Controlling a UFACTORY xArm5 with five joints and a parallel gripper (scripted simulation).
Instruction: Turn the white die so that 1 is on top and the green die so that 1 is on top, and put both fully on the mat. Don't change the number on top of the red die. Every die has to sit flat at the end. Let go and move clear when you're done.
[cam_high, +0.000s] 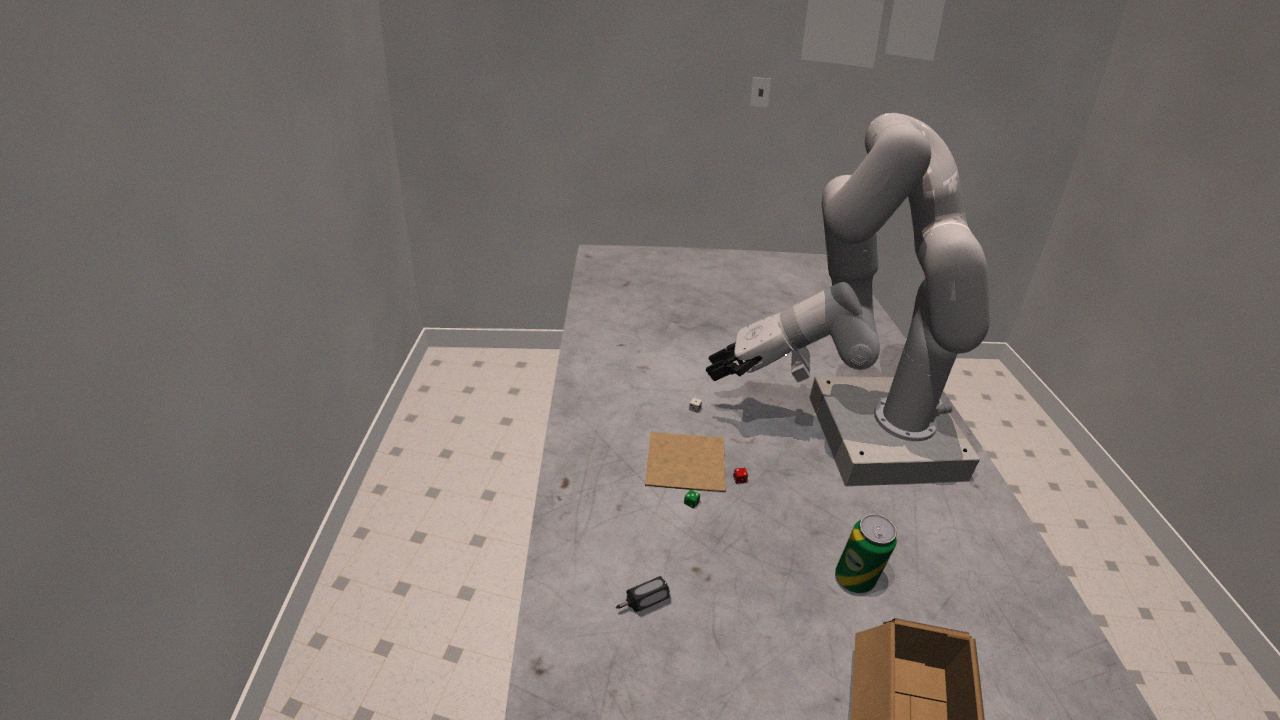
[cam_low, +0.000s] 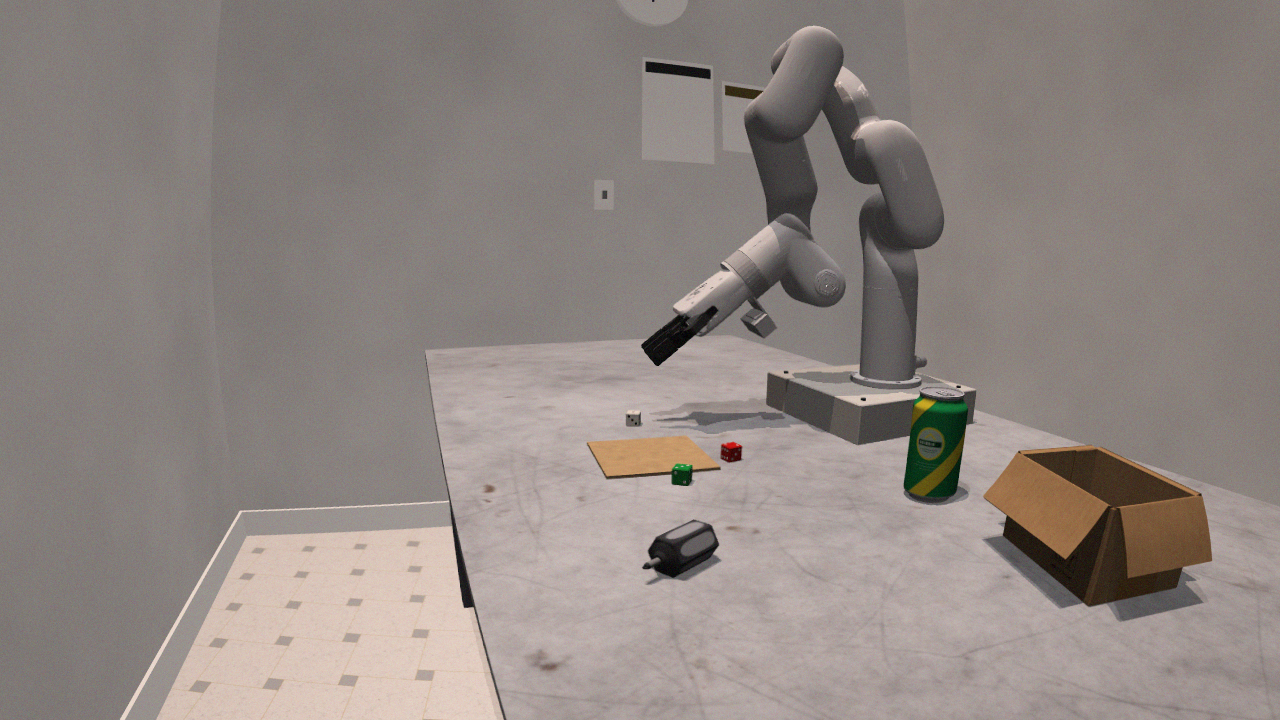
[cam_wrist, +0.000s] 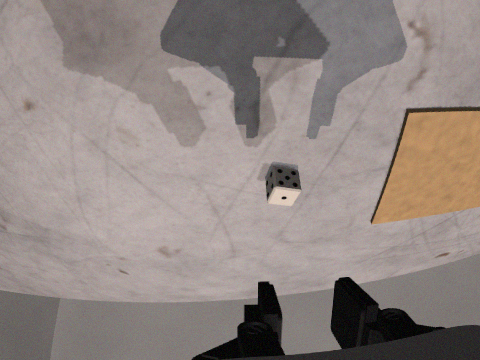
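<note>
The white die lies 3 cm ahead of my hand, 2 cm to the right of it and 11 cm below it. Also, from my hand: tan mat: 9 cm ahead, 13 cm to the left, 11 cm below; green die: 11 cm ahead, 23 cm to the left, 11 cm below; red die: 1 cm ahead, 19 cm to the left, 11 cm below.
</note>
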